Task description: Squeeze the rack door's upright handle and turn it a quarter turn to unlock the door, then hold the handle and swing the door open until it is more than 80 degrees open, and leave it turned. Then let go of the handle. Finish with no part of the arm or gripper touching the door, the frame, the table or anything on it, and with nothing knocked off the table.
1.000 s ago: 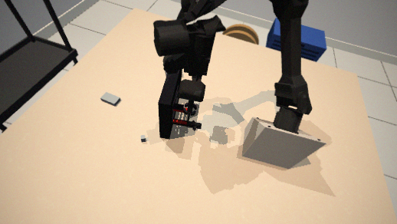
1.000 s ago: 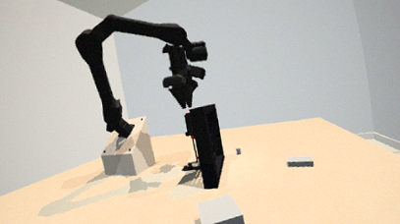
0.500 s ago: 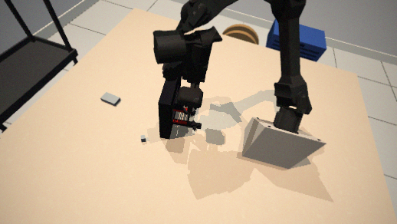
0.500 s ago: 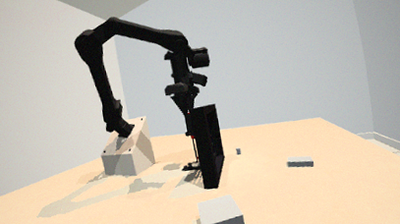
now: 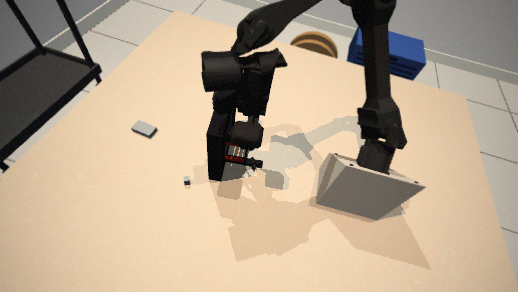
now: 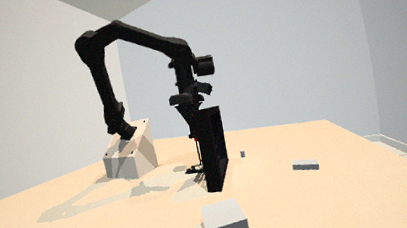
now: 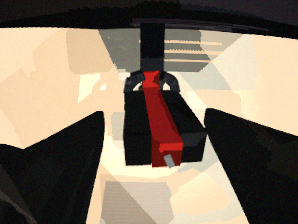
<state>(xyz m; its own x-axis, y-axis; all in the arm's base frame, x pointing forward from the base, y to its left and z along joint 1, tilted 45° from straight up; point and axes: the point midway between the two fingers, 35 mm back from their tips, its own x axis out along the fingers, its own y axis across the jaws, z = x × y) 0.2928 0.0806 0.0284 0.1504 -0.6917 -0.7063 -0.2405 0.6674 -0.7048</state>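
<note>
The black handle is 10 mm behind my gripper tip and 40 mm below it. Round my gripper tip: tiny cube (120 mm ahead, 110 mm to the left, 150 mm below).
</note>
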